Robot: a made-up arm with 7 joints.
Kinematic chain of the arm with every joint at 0, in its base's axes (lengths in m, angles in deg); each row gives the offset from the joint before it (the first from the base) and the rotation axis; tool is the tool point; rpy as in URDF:
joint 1: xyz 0 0 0.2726 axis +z
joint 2: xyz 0 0 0 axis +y
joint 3: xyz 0 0 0.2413 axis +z
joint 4: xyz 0.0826 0 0 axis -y
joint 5: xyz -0.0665 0 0.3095 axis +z
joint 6: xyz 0 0 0 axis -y
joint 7: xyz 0.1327 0 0 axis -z
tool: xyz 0 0 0 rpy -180 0 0
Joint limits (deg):
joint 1: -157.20..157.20
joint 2: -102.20..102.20
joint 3: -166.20..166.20
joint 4: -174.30..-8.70
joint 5: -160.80..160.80
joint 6: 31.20..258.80
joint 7: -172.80..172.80
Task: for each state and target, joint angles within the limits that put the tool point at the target. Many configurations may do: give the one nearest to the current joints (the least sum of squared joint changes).
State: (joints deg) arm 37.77 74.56 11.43 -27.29 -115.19 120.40 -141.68
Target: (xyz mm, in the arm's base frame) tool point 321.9 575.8 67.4
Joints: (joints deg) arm 51.06 85.91 14.62 -31.82 -113.92 111.50 -141.68
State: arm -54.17 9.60 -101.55 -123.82 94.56 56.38 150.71
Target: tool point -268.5 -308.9 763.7
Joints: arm -39.92 28.29 -128.74 -75.18 102.95 57.62 150.71
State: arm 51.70 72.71 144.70 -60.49 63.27 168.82 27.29
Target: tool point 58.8 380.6 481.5
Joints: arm 31.47 87.71 143.16 -100.99 91.45 209.02 27.29
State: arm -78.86 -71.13 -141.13 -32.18 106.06 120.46 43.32
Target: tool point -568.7 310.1 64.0
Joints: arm -49.28 -83.35 -132.17 -45.73 107.30 114.28 43.32
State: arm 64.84 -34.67 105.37 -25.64 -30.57 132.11 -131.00
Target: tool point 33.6 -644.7 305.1
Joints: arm 90.43 -81.68 105.72 -9.03 -36.81 146.95 -131.00
